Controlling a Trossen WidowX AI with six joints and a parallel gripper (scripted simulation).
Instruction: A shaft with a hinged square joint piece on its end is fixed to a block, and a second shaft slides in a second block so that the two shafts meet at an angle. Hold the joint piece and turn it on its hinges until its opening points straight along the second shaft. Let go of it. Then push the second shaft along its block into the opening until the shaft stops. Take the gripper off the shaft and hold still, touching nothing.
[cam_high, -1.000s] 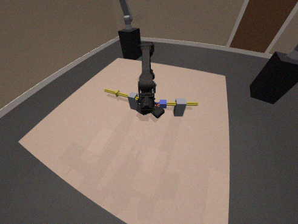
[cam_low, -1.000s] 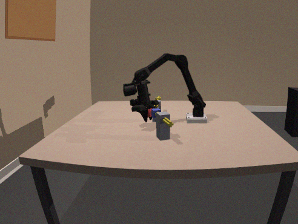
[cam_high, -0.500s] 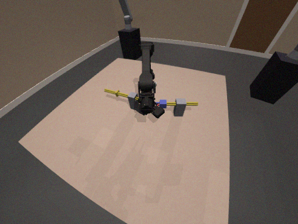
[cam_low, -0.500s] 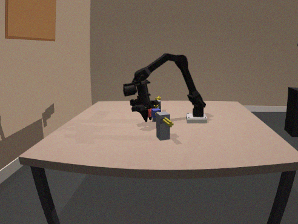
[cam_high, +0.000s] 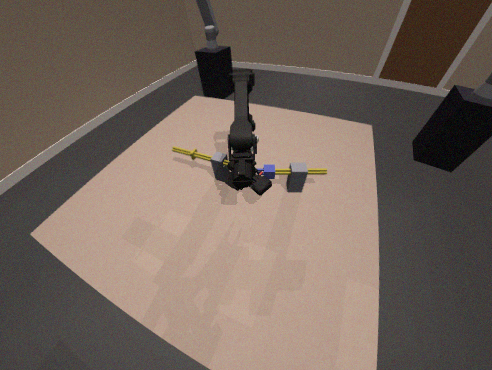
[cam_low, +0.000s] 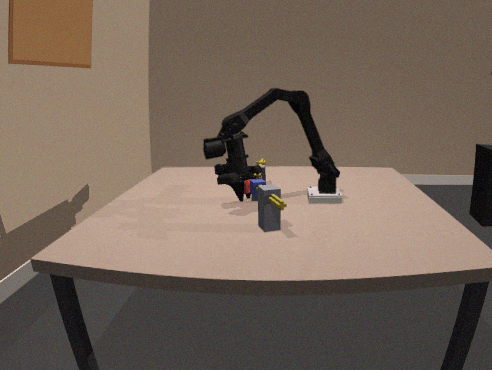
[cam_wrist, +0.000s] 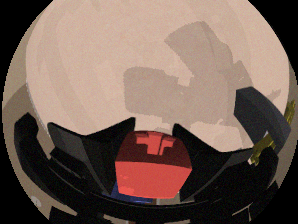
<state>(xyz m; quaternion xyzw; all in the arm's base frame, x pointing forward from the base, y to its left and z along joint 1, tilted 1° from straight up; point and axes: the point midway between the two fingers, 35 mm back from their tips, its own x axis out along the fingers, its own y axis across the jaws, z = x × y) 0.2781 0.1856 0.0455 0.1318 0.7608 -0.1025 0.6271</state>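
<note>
The red joint piece is 1 cm behind my gripper tip and 5 cm above it.
</note>
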